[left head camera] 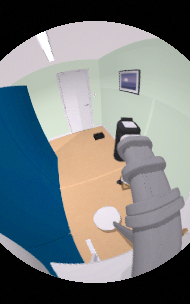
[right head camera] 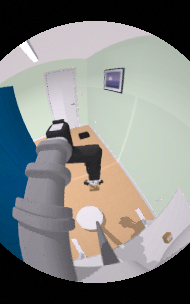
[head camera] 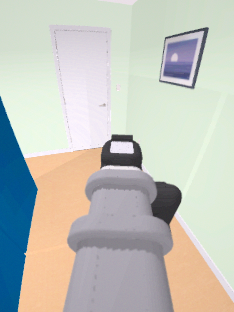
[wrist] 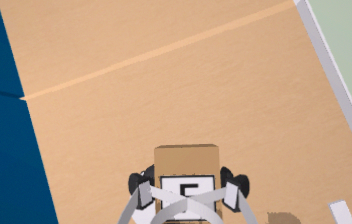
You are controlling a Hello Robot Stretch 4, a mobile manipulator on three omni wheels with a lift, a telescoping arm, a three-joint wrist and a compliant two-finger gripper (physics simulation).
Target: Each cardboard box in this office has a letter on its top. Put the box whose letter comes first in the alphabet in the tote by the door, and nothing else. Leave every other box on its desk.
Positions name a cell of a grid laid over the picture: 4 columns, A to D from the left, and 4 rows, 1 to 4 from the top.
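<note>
My gripper (wrist: C4) is here where I can see it. I can see a white door (head camera: B1) as well, and the white door is also there in the left head camera view (left head camera: B2) and in the right head camera view (right head camera: B2). There's a framed picture (head camera: D1) too.
</note>
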